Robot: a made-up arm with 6 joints.
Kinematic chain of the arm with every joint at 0, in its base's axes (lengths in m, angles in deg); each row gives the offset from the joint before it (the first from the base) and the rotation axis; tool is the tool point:
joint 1: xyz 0 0 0.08 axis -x
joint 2: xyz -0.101 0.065 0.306 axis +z
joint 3: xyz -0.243 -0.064 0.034 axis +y
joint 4: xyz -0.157 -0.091 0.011 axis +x
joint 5: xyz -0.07 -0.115 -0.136 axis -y
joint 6: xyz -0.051 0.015 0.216 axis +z
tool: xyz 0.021 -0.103 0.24
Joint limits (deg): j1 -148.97..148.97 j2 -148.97..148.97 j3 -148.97..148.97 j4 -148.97..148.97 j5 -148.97..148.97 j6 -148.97..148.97
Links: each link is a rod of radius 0.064 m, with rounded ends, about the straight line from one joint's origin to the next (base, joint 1, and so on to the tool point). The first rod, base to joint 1, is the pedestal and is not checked.
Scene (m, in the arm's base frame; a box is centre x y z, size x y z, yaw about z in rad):
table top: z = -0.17
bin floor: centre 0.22 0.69 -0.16 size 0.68 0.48 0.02 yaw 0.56
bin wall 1: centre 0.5 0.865 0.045 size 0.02 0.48 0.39 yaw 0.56
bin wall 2: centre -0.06 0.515 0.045 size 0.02 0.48 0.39 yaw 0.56
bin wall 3: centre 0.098 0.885 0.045 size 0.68 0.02 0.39 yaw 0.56
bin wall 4: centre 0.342 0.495 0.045 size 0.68 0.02 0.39 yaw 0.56
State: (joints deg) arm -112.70 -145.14 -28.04 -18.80 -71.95 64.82
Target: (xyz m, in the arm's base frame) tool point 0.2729 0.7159 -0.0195
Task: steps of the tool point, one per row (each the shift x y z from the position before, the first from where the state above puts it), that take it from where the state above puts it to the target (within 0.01 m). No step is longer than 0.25 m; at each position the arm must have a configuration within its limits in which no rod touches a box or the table.
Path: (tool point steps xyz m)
1: -0.0563 0.1713 0.1401
2: -0.0020 0.2176 0.0979
3: 0.0546 0.2317 0.0452
4: 0.1029 0.2149 -0.0010
5: 0.1340 0.1784 -0.0271
6: 0.1409 0.1383 -0.0300
7: 0.1217 0.1095 -0.0172
8: 0.0028 0.0325 -0.2224
9: -0.0028 -0.0325 -0.2145

